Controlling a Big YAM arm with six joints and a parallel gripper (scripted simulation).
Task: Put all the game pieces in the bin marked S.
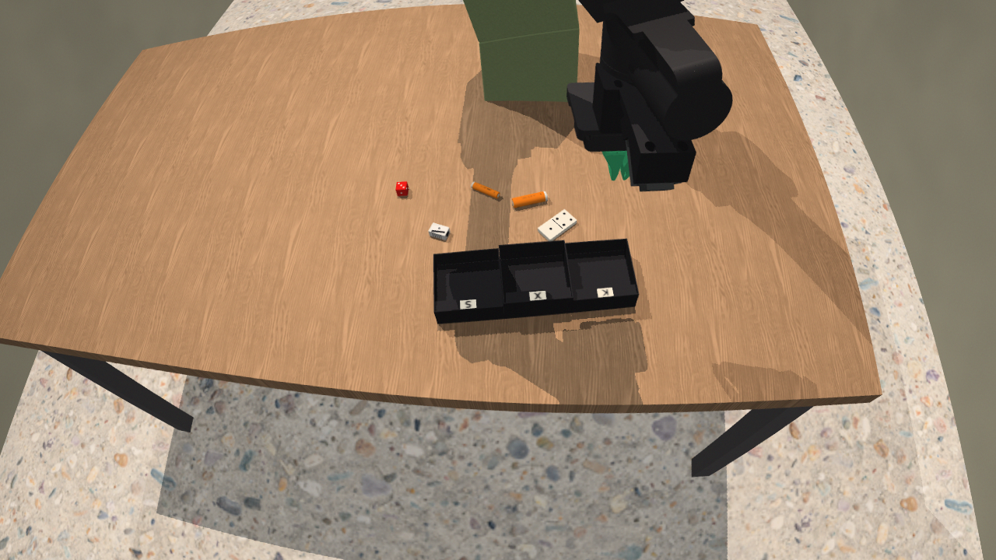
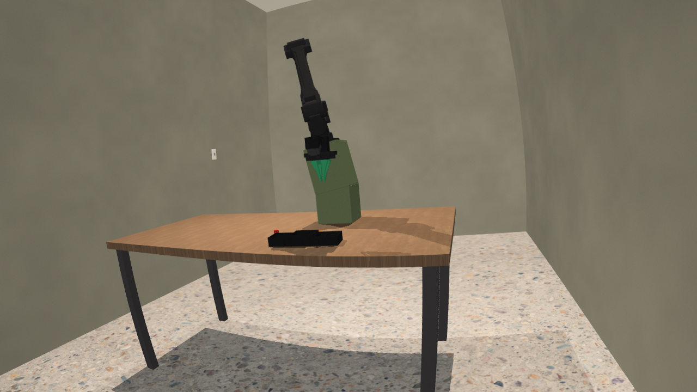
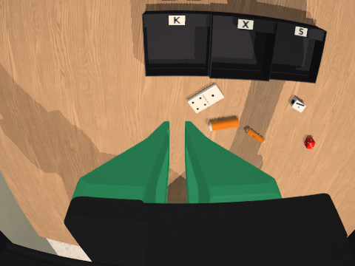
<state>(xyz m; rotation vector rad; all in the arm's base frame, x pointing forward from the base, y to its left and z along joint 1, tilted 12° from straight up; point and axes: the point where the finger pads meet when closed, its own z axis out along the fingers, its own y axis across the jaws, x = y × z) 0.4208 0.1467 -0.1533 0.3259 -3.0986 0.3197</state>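
My gripper is now 12 cm past the red die, 29 cm to the left of it and 21 cm above it. Round my hand: black bin marked S 2 cm ahead, 8 cm to the right, 20 cm below; white domino 8 cm behind, 6 cm to the right, 21 cm below; orange cylinder 13 cm behind, 17 cm to the right, 21 cm below.
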